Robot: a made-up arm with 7 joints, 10 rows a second.
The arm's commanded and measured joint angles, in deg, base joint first. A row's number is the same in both.
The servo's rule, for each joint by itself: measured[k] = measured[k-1] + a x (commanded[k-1-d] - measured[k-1]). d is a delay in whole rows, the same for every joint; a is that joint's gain. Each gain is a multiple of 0.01, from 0.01 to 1. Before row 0 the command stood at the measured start. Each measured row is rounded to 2 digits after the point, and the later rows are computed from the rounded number. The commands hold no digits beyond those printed.
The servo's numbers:
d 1
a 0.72 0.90 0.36 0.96 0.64 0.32 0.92
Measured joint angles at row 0:
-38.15, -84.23, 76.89, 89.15, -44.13, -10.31, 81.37
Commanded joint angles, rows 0 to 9:
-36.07, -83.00, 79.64, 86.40, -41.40, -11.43, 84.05
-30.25, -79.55, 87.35, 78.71, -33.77, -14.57, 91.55
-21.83, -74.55, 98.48, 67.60, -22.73, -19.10, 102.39
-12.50, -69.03, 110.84, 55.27, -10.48, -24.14, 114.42
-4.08, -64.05, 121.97, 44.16, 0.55, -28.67, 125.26
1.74, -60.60, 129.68, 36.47, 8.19, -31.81, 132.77
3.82, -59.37, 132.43, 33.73, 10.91, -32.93, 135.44
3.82, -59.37, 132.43, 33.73, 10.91, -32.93, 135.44
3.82, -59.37, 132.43, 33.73, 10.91, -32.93, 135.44
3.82, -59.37, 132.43, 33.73, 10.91, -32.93, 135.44
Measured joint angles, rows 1 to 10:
-38.15, -84.23, 76.89, 89.15, -44.13, -10.31, 81.37
-36.65, -83.12, 77.88, 86.51, -42.38, -10.67, 83.84
-32.04, -79.91, 81.29, 79.02, -36.87, -11.92, 90.93
-24.69, -75.09, 87.48, 68.06, -27.82, -14.22, 101.47
-15.91, -69.64, 95.89, 55.78, -16.72, -17.39, 113.38
-7.39, -64.61, 105.28, 44.62, -5.67, -21.00, 124.31
-0.82, -61.00, 114.06, 36.80, 3.20, -24.46, 132.09
2.52, -59.53, 120.67, 33.85, 8.13, -27.17, 135.17
3.46, -59.39, 124.90, 33.73, 9.91, -29.01, 135.42
3.72, -59.37, 127.61, 33.73, 10.55, -30.26, 135.44

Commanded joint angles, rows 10 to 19:
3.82, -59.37, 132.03, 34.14, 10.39, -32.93, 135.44
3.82, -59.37, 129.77, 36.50, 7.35, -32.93, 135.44
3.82, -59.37, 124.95, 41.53, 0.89, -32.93, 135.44
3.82, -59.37, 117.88, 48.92, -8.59, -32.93, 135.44
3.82, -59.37, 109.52, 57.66, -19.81, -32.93, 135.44
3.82, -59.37, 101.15, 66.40, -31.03, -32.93, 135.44
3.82, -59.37, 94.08, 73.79, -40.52, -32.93, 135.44
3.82, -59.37, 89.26, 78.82, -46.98, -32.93, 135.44
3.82, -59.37, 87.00, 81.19, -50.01, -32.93, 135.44
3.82, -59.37, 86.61, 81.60, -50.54, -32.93, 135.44
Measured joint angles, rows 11 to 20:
3.79, -59.37, 129.35, 33.73, 10.78, -31.11, 135.44
3.81, -59.37, 130.31, 34.12, 10.53, -31.69, 135.44
3.82, -59.37, 130.12, 36.40, 8.49, -32.09, 135.44
3.82, -59.37, 128.26, 41.32, 3.63, -32.36, 135.44
3.82, -59.37, 124.52, 48.62, -4.19, -32.54, 135.44
3.82, -59.37, 119.12, 57.30, -14.19, -32.66, 135.44
3.82, -59.37, 112.65, 66.04, -24.97, -32.75, 135.44
3.82, -59.37, 105.96, 73.48, -34.92, -32.81, 135.44
3.82, -59.37, 99.95, 78.61, -42.64, -32.85, 135.44
3.82, -59.37, 95.29, 81.09, -47.36, -32.88, 135.44

